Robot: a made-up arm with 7 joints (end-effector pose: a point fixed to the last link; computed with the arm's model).
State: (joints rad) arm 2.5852 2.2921 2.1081 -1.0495 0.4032 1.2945 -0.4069
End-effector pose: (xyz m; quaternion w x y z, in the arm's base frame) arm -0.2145 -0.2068 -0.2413 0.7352 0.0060 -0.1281 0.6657
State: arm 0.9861 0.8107 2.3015 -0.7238 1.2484 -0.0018 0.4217
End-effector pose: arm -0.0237 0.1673 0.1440 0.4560 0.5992 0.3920 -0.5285
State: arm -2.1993 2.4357 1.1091 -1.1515 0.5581 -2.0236 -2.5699
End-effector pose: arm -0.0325 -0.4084 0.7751 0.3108 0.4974 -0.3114 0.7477
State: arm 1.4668 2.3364 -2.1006 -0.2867 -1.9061 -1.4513 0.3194
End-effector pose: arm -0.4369 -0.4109 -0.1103 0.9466 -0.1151 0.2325 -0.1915
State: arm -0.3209 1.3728 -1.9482 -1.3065 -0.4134 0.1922 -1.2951
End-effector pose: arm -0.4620 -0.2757 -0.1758 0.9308 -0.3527 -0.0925 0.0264
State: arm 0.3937 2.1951 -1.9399 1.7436 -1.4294 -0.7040 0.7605
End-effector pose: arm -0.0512 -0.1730 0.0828 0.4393 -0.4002 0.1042 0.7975
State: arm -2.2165 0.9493 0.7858 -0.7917 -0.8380 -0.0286 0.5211
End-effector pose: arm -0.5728 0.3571 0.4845 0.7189 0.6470 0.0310 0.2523
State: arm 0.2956 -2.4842 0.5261 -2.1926 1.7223 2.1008 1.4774
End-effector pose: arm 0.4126 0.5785 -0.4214 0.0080 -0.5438 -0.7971 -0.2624
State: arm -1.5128 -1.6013 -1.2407 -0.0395 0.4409 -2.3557 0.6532
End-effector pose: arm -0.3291 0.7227 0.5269 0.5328 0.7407 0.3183 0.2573
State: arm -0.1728 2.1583 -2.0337 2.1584 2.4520 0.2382 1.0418
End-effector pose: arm -0.0268 0.4049 0.4787 0.3088 0.2487 0.9066 -0.1446
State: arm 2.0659 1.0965 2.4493 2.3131 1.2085 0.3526 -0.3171
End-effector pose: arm -0.6439 -0.7951 -0.1992 0.0440 0.5444 0.4181 0.7259
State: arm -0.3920 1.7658 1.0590 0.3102 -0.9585 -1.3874 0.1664
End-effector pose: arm -0.0766 0.4931 -0.0506 0.1474 -0.3449 0.7585 -0.5329
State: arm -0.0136 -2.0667 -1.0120 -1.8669 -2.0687 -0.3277 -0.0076
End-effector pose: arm 0.2055 0.5221 -0.0383 0.1344 -0.4624 0.8762 -0.0167
